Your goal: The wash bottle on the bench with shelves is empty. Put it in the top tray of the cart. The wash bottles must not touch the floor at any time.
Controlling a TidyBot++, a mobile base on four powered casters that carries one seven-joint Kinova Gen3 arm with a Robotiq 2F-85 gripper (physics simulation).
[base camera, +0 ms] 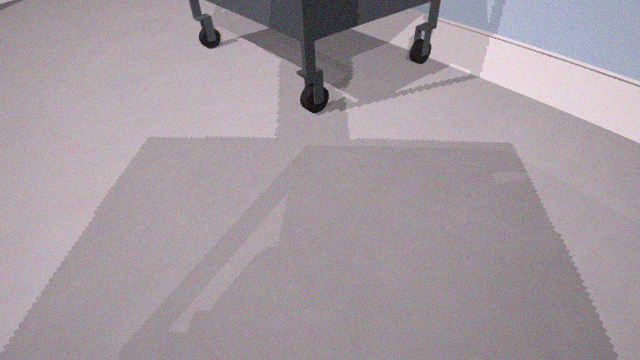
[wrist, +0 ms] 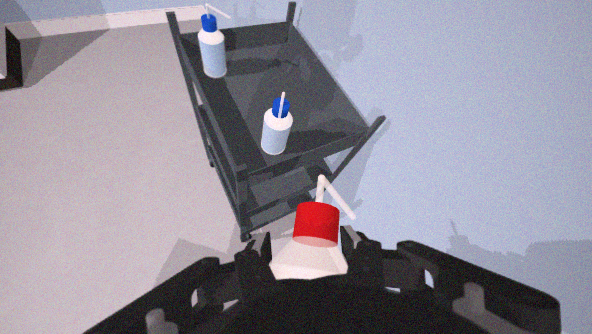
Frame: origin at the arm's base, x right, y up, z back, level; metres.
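Seen in the pictures: gripper, fingertip midpoint: (wrist: 305, 242).
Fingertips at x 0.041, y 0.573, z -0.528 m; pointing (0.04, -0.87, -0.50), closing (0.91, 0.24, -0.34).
A point is followed by its place in that frame.
A white wash bottle with a red cap (wrist: 316, 224) {x 0.042, y 0.592, z -0.537 m} and a bent white spout is held upright in my gripper (wrist: 305, 242) {x 0.041, y 0.574, z -0.528 m}, which is shut on it at the shoulder. Its lower body is hidden by the gripper. The dark grey cart (wrist: 239, 172) {x -0.062, y 0.378, z -0.647 m} (base camera: 310, 55) {x -0.058, y -0.283, z -0.651 m} stands beyond the bottle in the wrist view, with its top tray in sight. In the base camera view its lower part and casters show at the top. The held bottle appears in front of the cart's near end, and its height above the tray is hard to tell.
Two wash bottles with blue caps stand in the top tray: one (wrist: 214, 52) {x -0.247, y 0.345, z -0.939 m} near the far left corner, one (wrist: 276, 132) {x -0.031, y 0.358, z -0.766 m} near the near end. A blue wall (wrist: 475, 125) {x 0.289, y 0.497, z -0.817 m} (base camera: 565, 35) {x 0.374, y -0.274, z -0.729 m} runs along the cart's right side. A dark object (wrist: 14, 57) {x -1.596, y -0.348, z -1.168 m} stands at the far left.
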